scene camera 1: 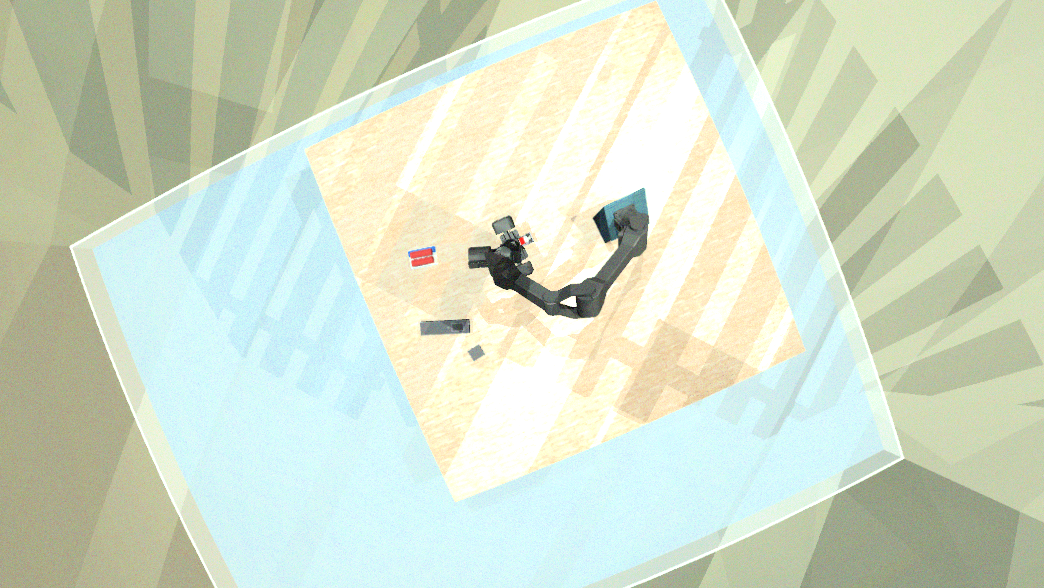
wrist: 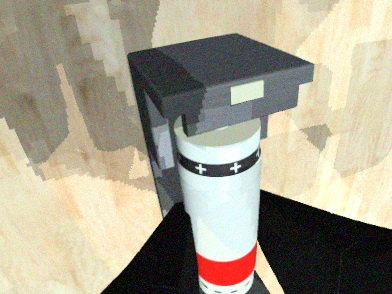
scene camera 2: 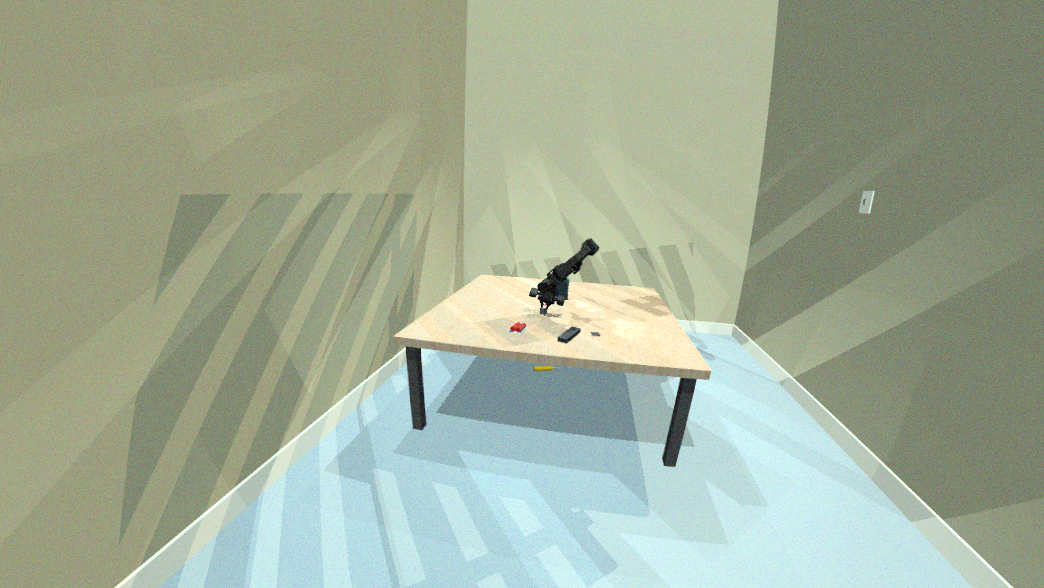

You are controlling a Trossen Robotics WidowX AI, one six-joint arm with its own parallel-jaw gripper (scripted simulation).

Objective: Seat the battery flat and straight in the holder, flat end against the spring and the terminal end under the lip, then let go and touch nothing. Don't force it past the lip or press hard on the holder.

In view: the gripper [scene camera 1: 518, 242], a battery [wrist: 219, 170] and a dark flat bar [scene camera 1: 462, 326].
The gripper also shows in the wrist view [wrist: 218, 207].
